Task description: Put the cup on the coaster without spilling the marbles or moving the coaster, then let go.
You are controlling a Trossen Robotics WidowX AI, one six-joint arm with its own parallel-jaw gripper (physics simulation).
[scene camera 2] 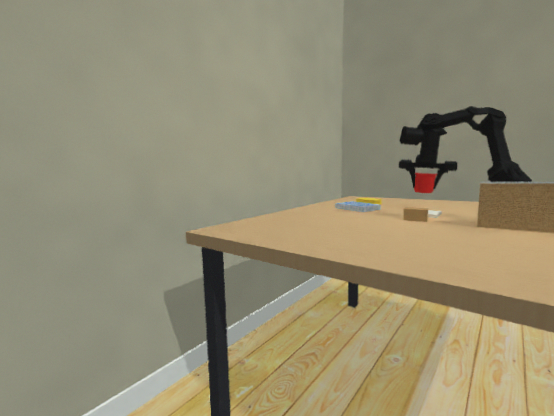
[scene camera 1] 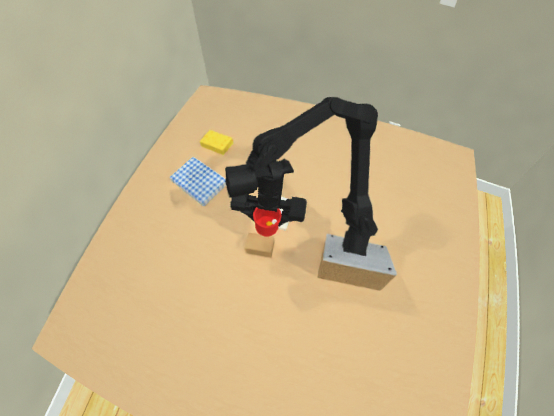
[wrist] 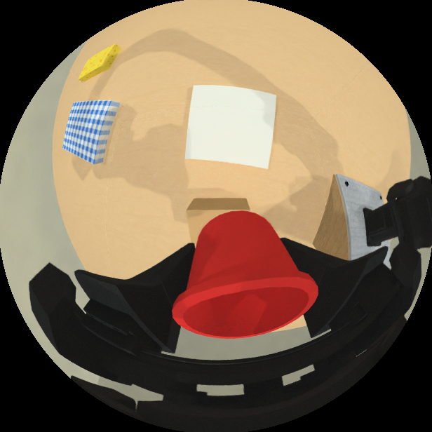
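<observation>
Scene camera 2 and the wrist view also show my gripper. Visible with it: a white square coaster, a red cup and a brown block.
</observation>
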